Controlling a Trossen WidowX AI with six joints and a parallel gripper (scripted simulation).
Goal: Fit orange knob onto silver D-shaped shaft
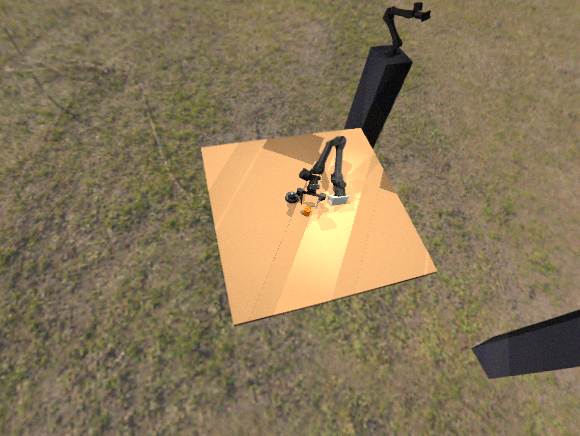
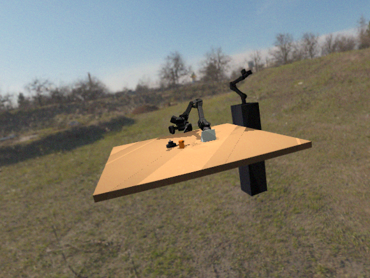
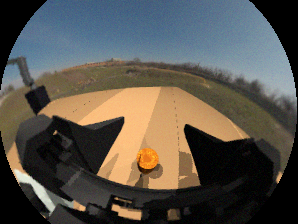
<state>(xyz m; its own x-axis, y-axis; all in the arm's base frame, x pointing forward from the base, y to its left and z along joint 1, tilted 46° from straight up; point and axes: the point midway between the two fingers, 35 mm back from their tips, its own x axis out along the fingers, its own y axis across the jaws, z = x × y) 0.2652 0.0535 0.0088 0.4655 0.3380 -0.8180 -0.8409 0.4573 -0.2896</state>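
Now: gripper tip 80 mm above the orange knob, 20 mm to the left of it and 20 mm past it. Round my gripper tip: round dark pedestal: 170 mm to the right, 100 mm below, 40 mm ahead.
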